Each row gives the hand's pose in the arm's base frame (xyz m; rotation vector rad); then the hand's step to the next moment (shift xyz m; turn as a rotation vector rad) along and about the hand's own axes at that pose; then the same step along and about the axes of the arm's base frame.
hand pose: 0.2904 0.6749 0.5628 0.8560 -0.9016 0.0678
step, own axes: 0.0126 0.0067 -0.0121 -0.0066 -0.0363 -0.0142
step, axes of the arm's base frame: 0.0135 0.0091 0.0093 0.0193 -0.0130 -0.0319
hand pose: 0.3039 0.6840 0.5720 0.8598 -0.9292 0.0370
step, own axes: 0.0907 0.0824 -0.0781 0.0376 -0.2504 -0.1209
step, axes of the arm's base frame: 0.0790 0.0784 0.0934 0.2007 -0.1014 -0.1679
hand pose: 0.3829 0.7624 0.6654 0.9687 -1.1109 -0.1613
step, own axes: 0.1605 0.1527 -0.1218 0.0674 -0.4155 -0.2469
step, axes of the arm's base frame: 0.1238 0.0728 0.2081 0.3729 -0.1443 -0.2797
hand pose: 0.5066 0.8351 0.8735 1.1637 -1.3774 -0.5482
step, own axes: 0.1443 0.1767 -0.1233 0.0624 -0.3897 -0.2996
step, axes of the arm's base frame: 0.0867 -0.0181 0.2437 0.4129 -0.1136 -0.2493
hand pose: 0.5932 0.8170 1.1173 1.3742 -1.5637 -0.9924
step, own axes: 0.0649 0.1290 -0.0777 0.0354 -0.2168 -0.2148
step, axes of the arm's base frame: 0.0214 -0.0555 0.1528 0.2745 -0.0661 -0.1212
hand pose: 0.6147 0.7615 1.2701 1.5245 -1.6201 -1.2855
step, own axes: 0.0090 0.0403 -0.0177 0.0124 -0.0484 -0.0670
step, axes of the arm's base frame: -0.0029 -0.0176 0.0412 0.0773 -0.0240 -0.0207
